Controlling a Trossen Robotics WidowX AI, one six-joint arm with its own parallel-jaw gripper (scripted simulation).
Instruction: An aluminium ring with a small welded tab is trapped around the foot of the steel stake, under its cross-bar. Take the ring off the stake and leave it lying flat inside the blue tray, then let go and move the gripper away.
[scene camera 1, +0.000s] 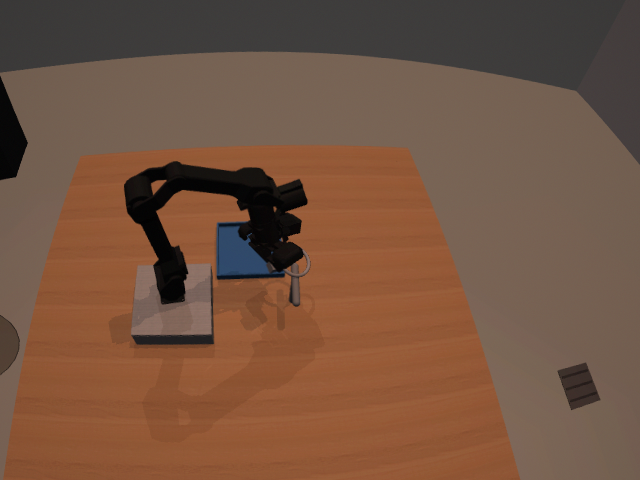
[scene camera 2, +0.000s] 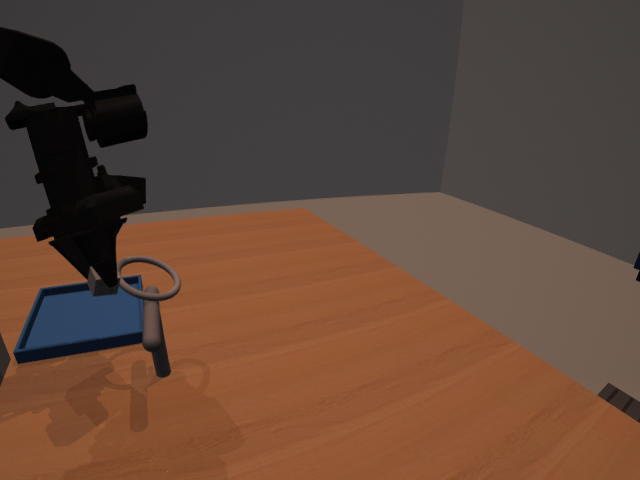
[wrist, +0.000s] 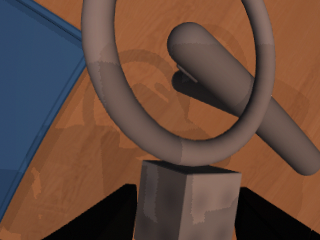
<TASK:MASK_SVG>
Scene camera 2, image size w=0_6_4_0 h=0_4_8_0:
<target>my gripper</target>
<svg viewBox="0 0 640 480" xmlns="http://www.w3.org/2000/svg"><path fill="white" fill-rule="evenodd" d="M37 162L39 172L35 175L37 184L44 184L51 208L46 210L46 216L38 218L36 223L34 223L32 229L37 242L54 237L54 240L49 242L49 245L53 246L83 277L88 280L89 267L92 266L108 287L116 286L118 283L116 235L119 233L122 225L127 222L127 217L121 219L120 216L144 209L143 204L146 203L146 178L108 175L104 165L97 166L97 176L94 177L92 168L98 165L96 156L89 158L86 149L62 152Z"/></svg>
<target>aluminium ring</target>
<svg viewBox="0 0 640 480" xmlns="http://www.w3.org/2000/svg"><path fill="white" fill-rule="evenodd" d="M89 267L87 284L93 296L118 294L117 291L120 286L123 291L135 298L147 301L165 301L173 296L175 297L181 288L180 276L172 266L151 257L128 256L117 263L118 283L114 287L108 287L95 272L95 269L92 266ZM121 269L124 265L135 262L150 263L167 271L175 284L169 292L158 294L145 293L128 285L121 277Z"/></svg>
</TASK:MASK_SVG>
